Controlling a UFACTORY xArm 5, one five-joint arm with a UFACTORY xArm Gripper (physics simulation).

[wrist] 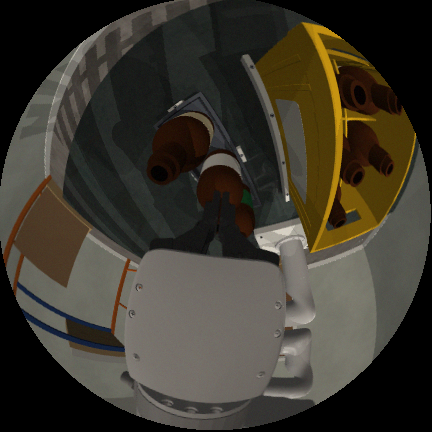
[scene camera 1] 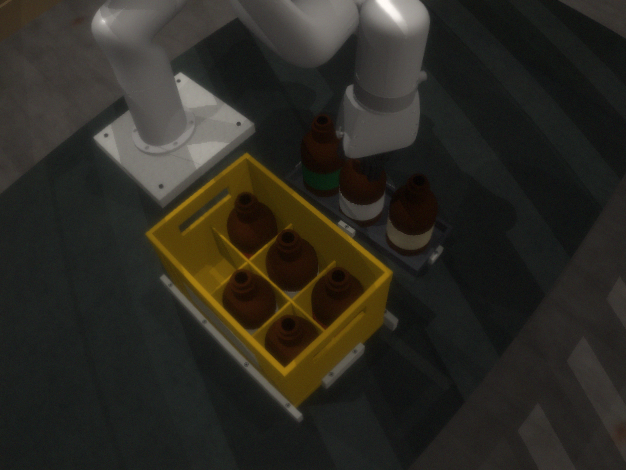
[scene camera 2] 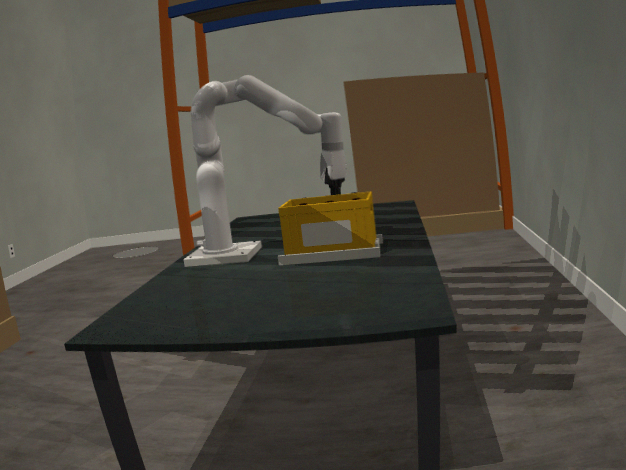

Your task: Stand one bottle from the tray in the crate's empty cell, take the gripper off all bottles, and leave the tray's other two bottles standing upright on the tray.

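Places are measured from the arm's base along level axes (x ahead, y left, z up), in metres.
Pixels of known places: gripper, fingertip midpoint: [wrist: 220, 200] [scene camera 1: 370, 173]; arm's base at its link origin: [wrist: 289, 242] [scene camera 1: 163, 130] [scene camera 2: 220, 250].
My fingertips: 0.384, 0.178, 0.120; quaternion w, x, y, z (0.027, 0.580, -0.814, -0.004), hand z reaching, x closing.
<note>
For each thing: its top centre in the pictures, then the offset to it from my fingertips, as dx, dy, dz. "spot": a spot on its surface instead. Level surfaces: height alone.
- dark tray at a spot on its surface: [scene camera 1: 419, 265] [wrist: 195, 95] spot: +0.116, +0.011, -0.120
- yellow crate at its top centre: [scene camera 1: 262, 252] [wrist: 382, 180] [scene camera 2: 326, 199] +0.029, -0.201, +0.029
- dark table at its surface level: dz -0.146
On the dark tray [scene camera 1: 419, 265] [wrist: 201, 97] stand three upright brown bottles: a green-labelled one [scene camera 1: 321, 151] [wrist: 245, 220], a white-labelled one [scene camera 1: 358, 184] [wrist: 215, 185] in the middle, and a cream-labelled one [scene camera 1: 413, 207] [wrist: 182, 142]. The yellow crate [scene camera 1: 353, 328] [scene camera 2: 290, 230] [wrist: 320, 150] holds several brown bottles; its empty cell [scene camera 1: 209, 268] is at the left in scene camera 1. My gripper [scene camera 1: 373, 169] [scene camera 2: 335, 193] [wrist: 220, 200] is shut with nothing between its fingers. Its tips are at the white-labelled bottle's upper part, whose neck is hidden; contact is unclear.
The arm's white base plate [scene camera 1: 151, 174] [scene camera 2: 222, 259] stands beside the crate. Pale rails [scene camera 1: 246, 364] [wrist: 272, 115] edge the crate on the dark table [scene camera 2: 283, 303]. The green-labelled bottle stands close to the gripper housing in scene camera 1.
</note>
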